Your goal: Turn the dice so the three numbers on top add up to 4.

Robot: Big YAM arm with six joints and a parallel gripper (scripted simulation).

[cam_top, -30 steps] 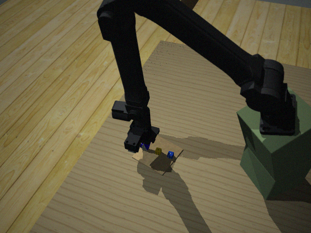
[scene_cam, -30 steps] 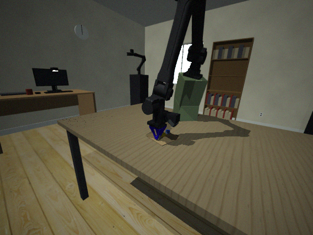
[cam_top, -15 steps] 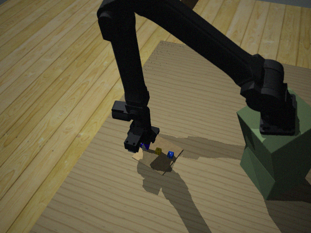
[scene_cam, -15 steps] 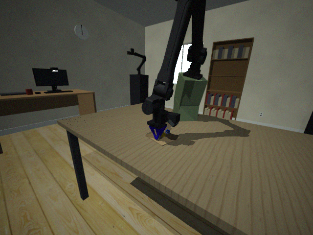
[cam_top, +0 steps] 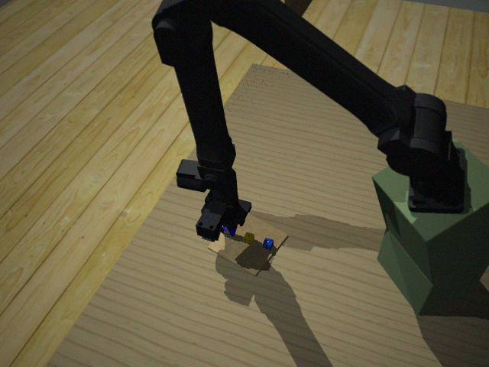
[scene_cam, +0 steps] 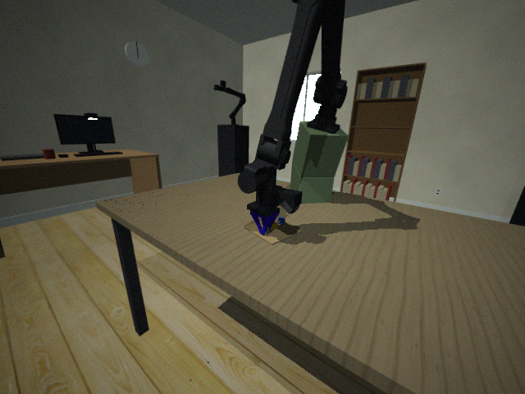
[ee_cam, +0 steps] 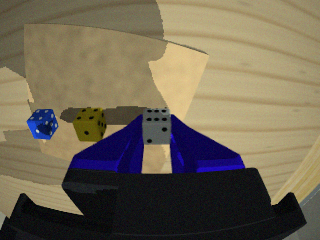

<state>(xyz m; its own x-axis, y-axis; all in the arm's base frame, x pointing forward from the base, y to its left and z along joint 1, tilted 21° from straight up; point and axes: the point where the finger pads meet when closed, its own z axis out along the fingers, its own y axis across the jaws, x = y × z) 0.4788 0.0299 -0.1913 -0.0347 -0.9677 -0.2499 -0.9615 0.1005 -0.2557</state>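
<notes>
Now: the white die right at my hand. From my hand the other things lie so: tan mat (5 cm behind, 1 cm below); then blue die (10 cm behind, 1 cm to the left); then yellow die (5 cm behind).
</notes>
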